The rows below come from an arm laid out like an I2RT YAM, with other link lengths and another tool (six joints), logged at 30 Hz.
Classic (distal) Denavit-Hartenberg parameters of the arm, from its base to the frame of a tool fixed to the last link. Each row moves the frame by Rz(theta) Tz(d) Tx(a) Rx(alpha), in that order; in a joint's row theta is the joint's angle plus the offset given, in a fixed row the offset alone. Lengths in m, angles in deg.
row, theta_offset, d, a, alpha
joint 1, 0, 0.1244, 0.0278, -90
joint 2, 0, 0, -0.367, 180
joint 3, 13.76, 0, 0.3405, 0
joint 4, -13.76, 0.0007, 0.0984, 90
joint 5, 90, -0.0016, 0, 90
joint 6, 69.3, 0.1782, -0.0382, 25.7
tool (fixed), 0, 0.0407, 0, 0
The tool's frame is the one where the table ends.
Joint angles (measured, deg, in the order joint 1, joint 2, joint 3, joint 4, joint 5, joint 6), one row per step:
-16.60, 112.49, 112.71, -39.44, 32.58, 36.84
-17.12, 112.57, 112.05, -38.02, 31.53, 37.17
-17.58, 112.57, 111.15, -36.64, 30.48, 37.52
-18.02, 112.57, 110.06, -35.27, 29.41, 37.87
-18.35, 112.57, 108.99, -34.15, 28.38, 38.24
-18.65, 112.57, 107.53, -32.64, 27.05, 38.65
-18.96, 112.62, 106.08, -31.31, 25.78, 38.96
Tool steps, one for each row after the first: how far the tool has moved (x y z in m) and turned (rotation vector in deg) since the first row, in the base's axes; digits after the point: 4 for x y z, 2 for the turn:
0.0025, -0.0046, -0.0034, 0.59, -1.07, 0.12
0.0045, -0.0083, -0.0083, 1.24, -1.97, 0.30
0.0063, -0.0116, -0.0151, 1.96, -2.67, 0.51
0.0080, -0.0135, -0.0226, 2.73, -3.17, 0.79
0.0108, -0.0145, -0.0328, 3.71, -3.74, 1.31
0.0131, -0.0154, -0.0442, 4.68, -4.02, 1.81

